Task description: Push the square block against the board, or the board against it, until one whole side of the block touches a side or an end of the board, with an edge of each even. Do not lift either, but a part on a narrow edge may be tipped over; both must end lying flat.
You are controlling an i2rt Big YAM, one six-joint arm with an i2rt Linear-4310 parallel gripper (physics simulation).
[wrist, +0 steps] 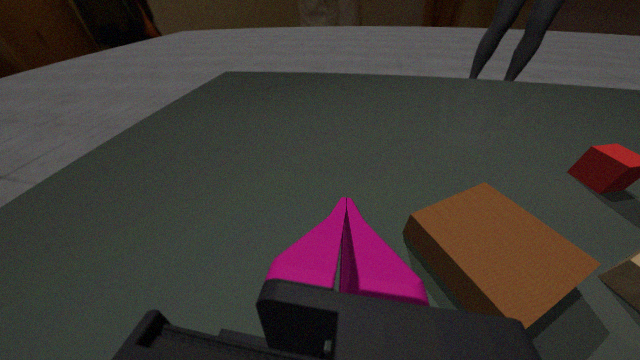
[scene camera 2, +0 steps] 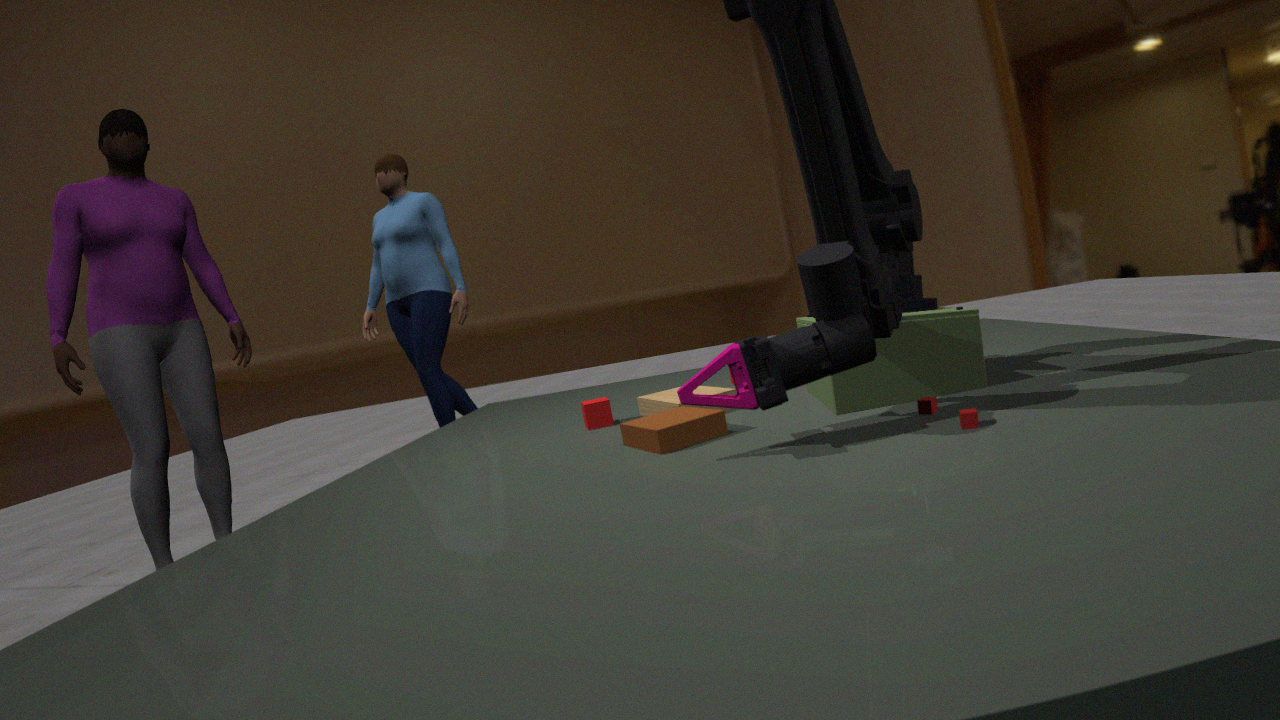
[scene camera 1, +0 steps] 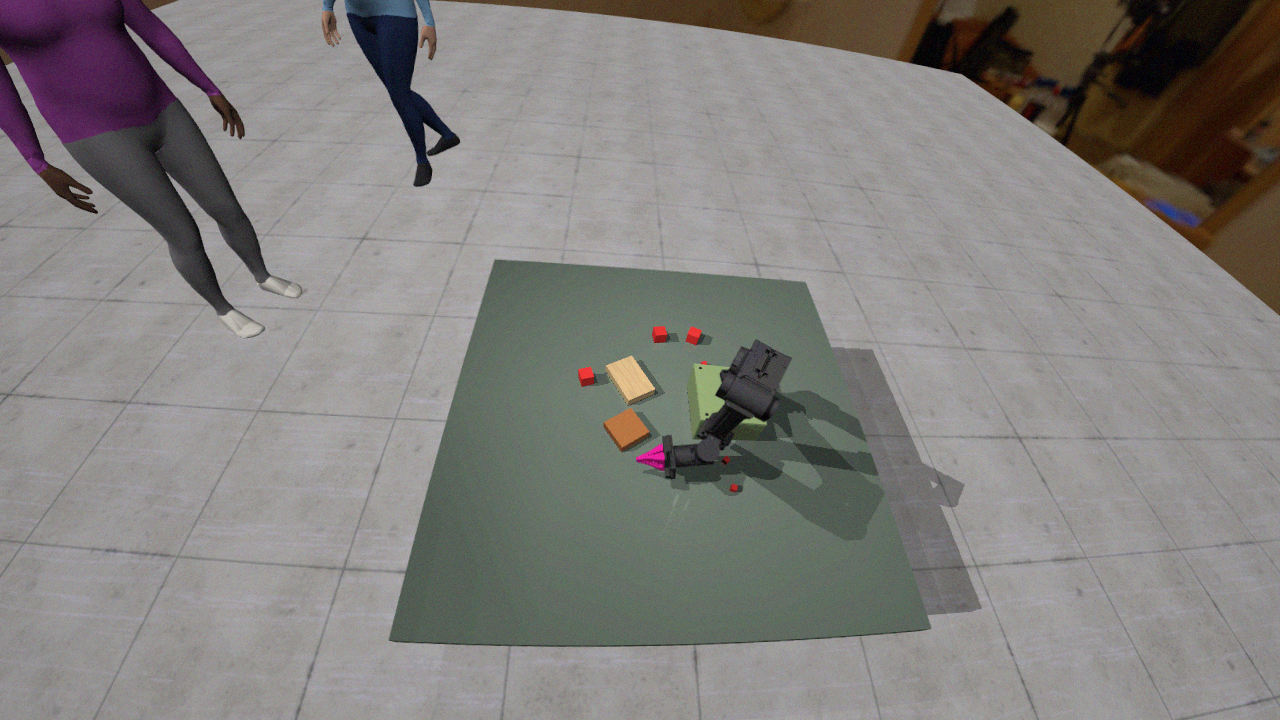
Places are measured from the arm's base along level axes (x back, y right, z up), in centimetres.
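Pixels of known places: gripper, between the fingertips: (wrist: 345, 205) (scene camera 2: 678, 397) (scene camera 1: 636, 459); arm's base, origin of its link: (scene camera 2: 892, 311).
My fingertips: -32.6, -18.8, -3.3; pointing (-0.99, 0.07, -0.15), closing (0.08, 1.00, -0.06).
For each thing: its top centre in the pictures, then the offset to it from my fingertips, as dx, dy, dz.
- orange-brown square block, centre of its top: (wrist: 498, 237) (scene camera 2: 670, 417) (scene camera 1: 626, 426) -0.8, +12.4, -4.2
- pale wooden board, centre of its top: (scene camera 2: 683, 393) (scene camera 1: 630, 377) +2.4, +30.2, -4.2
- red cube, centre of its top: (scene camera 2: 594, 400) (wrist: 623, 154) (scene camera 1: 586, 372) -11.4, +31.7, -3.1
The orange-brown square block (scene camera 1: 627, 429) (scene camera 2: 674, 429) (wrist: 500, 245) lies flat on the green mat. The pale wooden board (scene camera 1: 631, 379) (scene camera 2: 657, 401) (wrist: 624, 277) lies flat beyond it in the first scene view, with a strip of mat between the two. In the wrist view a corner of the board shows at the right edge. My gripper (scene camera 1: 638, 458) (scene camera 2: 682, 399) (wrist: 345, 205) is shut and empty. Its magenta tips are a little above the mat, near the block's lower right side in the first scene view and left of the block in the wrist view, apart from it.
A red cube (scene camera 1: 586, 377) (scene camera 2: 597, 413) (wrist: 605, 167) lies beside the board. Two red cubes (scene camera 1: 659, 334) (scene camera 1: 694, 335) lie farther back. A green box (scene camera 1: 703, 394) (scene camera 2: 939, 358) stands by the arm. Small red cubes (scene camera 1: 734, 488) (scene camera 2: 969, 419) lie near it. Two people stand beyond the mat (scene camera 1: 537, 555).
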